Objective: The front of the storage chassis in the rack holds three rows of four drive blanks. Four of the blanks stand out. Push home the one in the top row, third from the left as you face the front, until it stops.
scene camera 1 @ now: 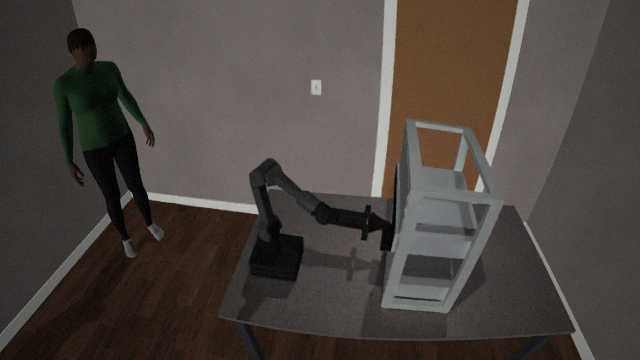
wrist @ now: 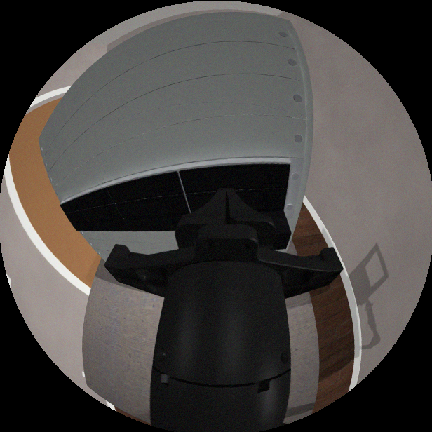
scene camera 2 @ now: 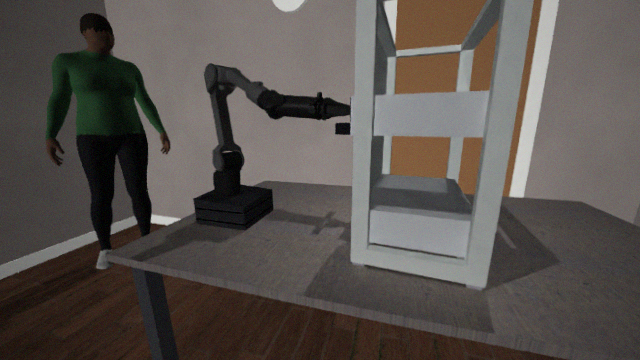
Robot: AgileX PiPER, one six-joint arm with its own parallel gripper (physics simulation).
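Note:
The storage chassis [scene camera 2: 430, 114] [wrist: 135, 200] sits in the upper part of the rack, its black front facing the arm. My gripper [scene camera 1: 391, 226] [scene camera 2: 349, 108] [wrist: 225, 197] is shut, with nothing between its fingertips. The tips are at the chassis front, in the right-hand part of it in the wrist view; whether they touch a blank cannot be told. A black drive blank [scene camera 1: 386, 240] [scene camera 2: 342, 128] [wrist: 283, 228] stands out low at the near end of the front, below the tips. The top-row third blank cannot be made out clearly; the dark front and my fingers hide its edges.
The pale rack [scene camera 1: 410, 220] [scene camera 2: 364, 165] [wrist: 297, 170] stands on the grey table [scene camera 1: 325, 300] [scene camera 2: 240, 265] [wrist: 122, 340]. A lower white unit [scene camera 2: 420, 232] is inside it. A person in a green top [scene camera 1: 100, 105] [scene camera 2: 100, 95] stands beyond the table, behind the arm's base.

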